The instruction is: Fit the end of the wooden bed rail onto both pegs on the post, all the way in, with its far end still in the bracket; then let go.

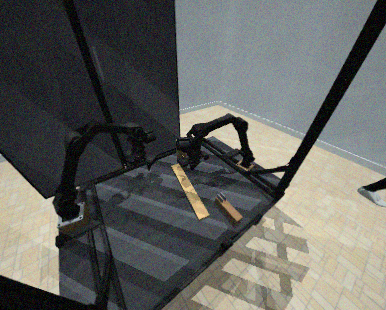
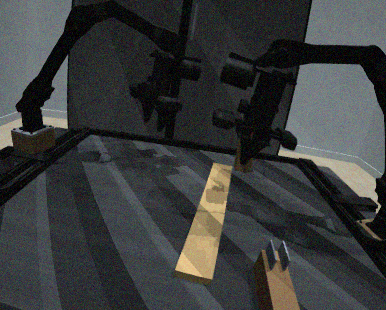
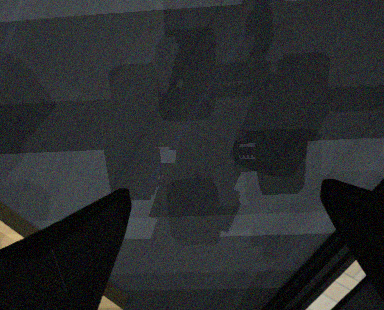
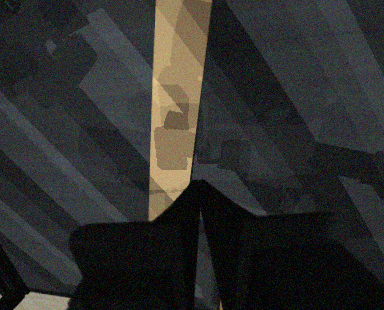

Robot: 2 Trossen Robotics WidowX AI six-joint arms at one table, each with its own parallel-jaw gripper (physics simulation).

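Frame: origin at the left arm's base, x ahead, y left, z up, level; centimetres.
Seen in the pictures: left gripper, fingertip midpoint: (image 1: 142, 168) (image 2: 152, 126) (image 3: 224, 192); right gripper, fingertip midpoint: (image 1: 191, 169) (image 2: 242, 164) (image 4: 198, 185); left arm's base at its link origin: (image 1: 71, 213) (image 2: 32, 128); right arm's base at its link origin: (image 1: 245, 164) (image 2: 379, 230).
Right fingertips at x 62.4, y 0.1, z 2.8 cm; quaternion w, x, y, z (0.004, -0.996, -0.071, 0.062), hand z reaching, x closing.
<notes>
Pixels of each thing's top centre, then the offset from my right fingertips to it. "spot": a spot on its surface instead. Level surfaces: height alone.
- wooden bed rail at its top centre: (image 4: 170, 165) (image 2: 213, 201) (image 1: 187, 186) dx -4.4, dy -2.9, dz -9.5 cm
- dark table at its surface level: dz -11.3 cm
- upright wooden post at a spot on its surface: (image 2: 241, 166) spot: dx +2.1, dy +20.8, dz -9.6 cm
- bracket block at its top centre: (image 2: 288, 278) (image 1: 229, 203) dx +8.3, dy -26.8, dz -4.1 cm
The wooden bed rail (image 1: 190, 191) (image 2: 206, 221) (image 4: 175, 92) lies flat on the dark table (image 1: 145, 246) (image 2: 99, 215). Its far end lies just short of the upright wooden post (image 1: 179, 153) (image 2: 241, 166); the pegs are hidden. The bracket block (image 1: 229, 209) (image 2: 276, 283) with two metal plates lies to the right of the rail's near end, apart from it. My right gripper (image 1: 192, 166) (image 2: 246, 160) (image 4: 198, 185) is shut and empty, its tip low in front of the post, covering most of it. My left gripper (image 1: 149, 164) (image 2: 158, 123) (image 3: 224, 192) is open and empty, hanging above bare table left of the rail.
A black frame rail (image 1: 235, 167) (image 2: 167, 142) runs along the table's back and right edges. A dark panel (image 1: 130, 61) stands behind the arms. A slanted black strut (image 1: 315, 129) rises at the right corner.
</notes>
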